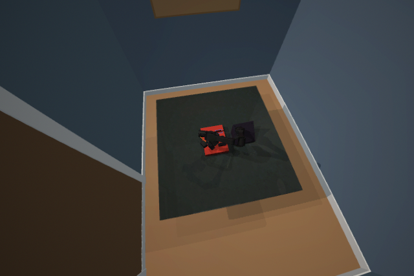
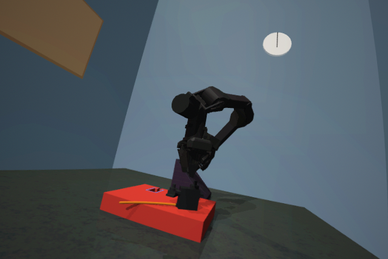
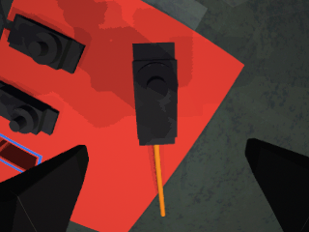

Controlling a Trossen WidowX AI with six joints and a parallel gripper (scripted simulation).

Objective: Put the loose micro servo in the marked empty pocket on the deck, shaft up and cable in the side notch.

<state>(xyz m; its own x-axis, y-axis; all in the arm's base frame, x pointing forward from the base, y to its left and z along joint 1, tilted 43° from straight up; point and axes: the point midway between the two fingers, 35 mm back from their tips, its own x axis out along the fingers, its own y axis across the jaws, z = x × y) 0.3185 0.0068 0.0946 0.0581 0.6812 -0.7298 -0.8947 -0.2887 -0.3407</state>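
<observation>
My gripper tip is now 120 mm above the deck, 70 mm to the left of it and 20 mm past it.
</observation>
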